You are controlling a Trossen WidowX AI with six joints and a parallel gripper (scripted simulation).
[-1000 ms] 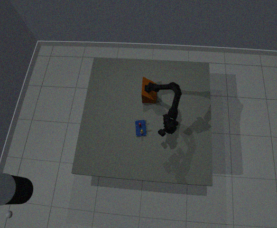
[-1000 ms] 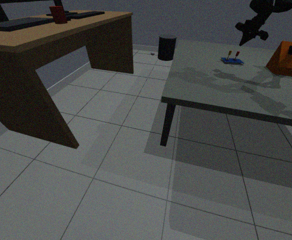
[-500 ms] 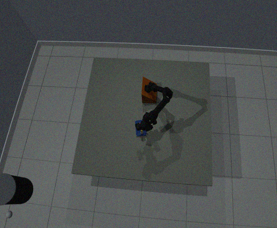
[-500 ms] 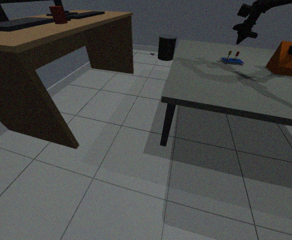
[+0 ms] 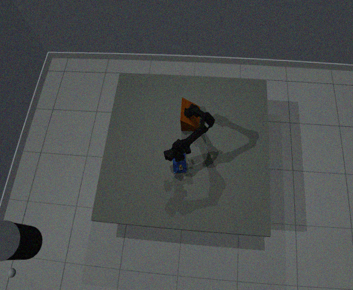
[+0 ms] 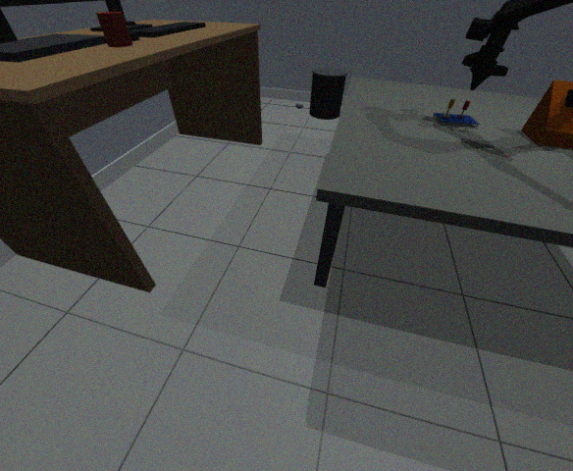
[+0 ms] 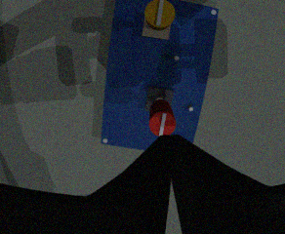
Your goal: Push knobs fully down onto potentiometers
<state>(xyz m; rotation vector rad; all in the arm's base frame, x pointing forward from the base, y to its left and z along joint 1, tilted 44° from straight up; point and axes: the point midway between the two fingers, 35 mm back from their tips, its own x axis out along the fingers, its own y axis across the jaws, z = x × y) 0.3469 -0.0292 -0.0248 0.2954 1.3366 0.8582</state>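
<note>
Now: gripper tip 5 cm above the red knob and 1 cm past it. Round my gripper tip: yellow knob: 6 cm ahead, 5 cm below, 2 cm to the left.
</note>
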